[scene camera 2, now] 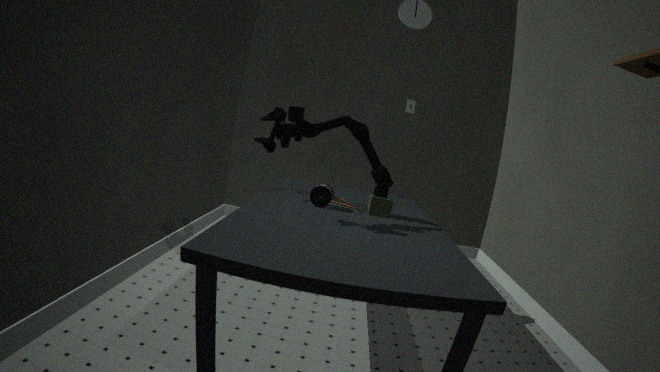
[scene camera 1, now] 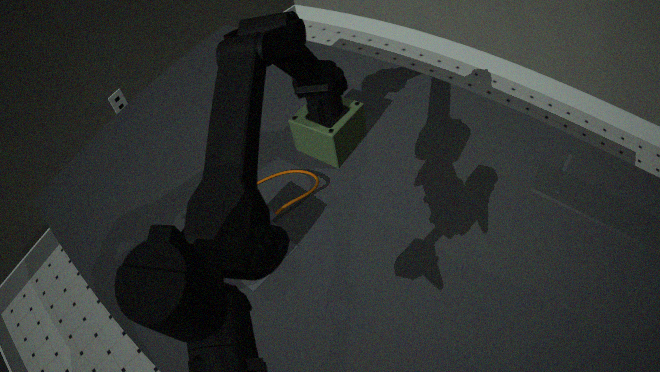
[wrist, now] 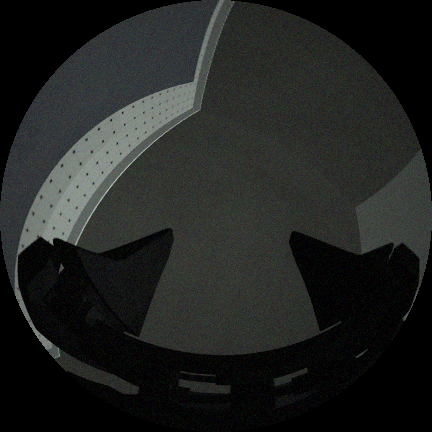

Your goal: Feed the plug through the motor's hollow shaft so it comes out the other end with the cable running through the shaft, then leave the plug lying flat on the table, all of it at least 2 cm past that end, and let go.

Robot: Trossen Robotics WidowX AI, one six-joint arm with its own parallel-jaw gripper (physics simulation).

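Frame: origin at the arm's base, x back, y right, z up, level; metres.
Seen in the pictures: gripper, fingertip midpoint: (scene camera 2: 257,129) (wrist: 233,236); arm's base at its link origin: (scene camera 2: 380,196) (scene camera 1: 327,113).
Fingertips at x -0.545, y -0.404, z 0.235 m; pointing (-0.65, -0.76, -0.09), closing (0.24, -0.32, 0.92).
Pixels of each thing's top centre, then the offset from my fingertips to it. "spot": a spot on its surface instead. Level surfaces: height alone.
- orange cable at a spot on its surface: (scene camera 1: 316,182) spot: dx +0.436, dy +0.357, dz -0.302 m
- motor at its top centre: (scene camera 2: 324,185) dx +0.264, dy +0.360, dz -0.224 m
- table at its surface level: dz -0.326 m
The orange cable (scene camera 1: 316,182) (scene camera 2: 345,203) curves beside the arm in scene camera 1 and runs from the motor toward the green block in scene camera 2. The motor (scene camera 2: 320,195) shows in scene camera 2 as a dark round end face with a pale rim, on the table (scene camera 1: 375,325) (scene camera 2: 325,250). In scene camera 1 the arm covers most or all of the motor. The plug cannot be made out; the arm covers the cable's far part. My gripper (scene camera 2: 259,129) (wrist: 233,236) is open and empty, high above the table and to the motor's upper left in scene camera 2.
The arm stands on a green block (scene camera 1: 315,140) (scene camera 2: 380,205) near the cable's bend. The arm's dark links stretch over the motor's area in scene camera 1. The arm's shadow (scene camera 1: 450,200) falls on the table. Walls and a dotted floor (scene camera 2: 290,320) lie beyond the table's edges.
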